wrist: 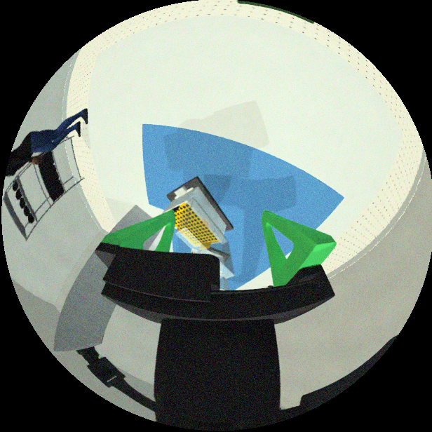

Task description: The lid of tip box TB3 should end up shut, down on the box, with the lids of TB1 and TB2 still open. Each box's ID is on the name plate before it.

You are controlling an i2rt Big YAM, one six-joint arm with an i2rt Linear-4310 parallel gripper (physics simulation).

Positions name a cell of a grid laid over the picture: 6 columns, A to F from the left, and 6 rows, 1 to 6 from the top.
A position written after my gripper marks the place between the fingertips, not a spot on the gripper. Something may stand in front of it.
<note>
I see my gripper (D3) and a tip box (C3).
</note>
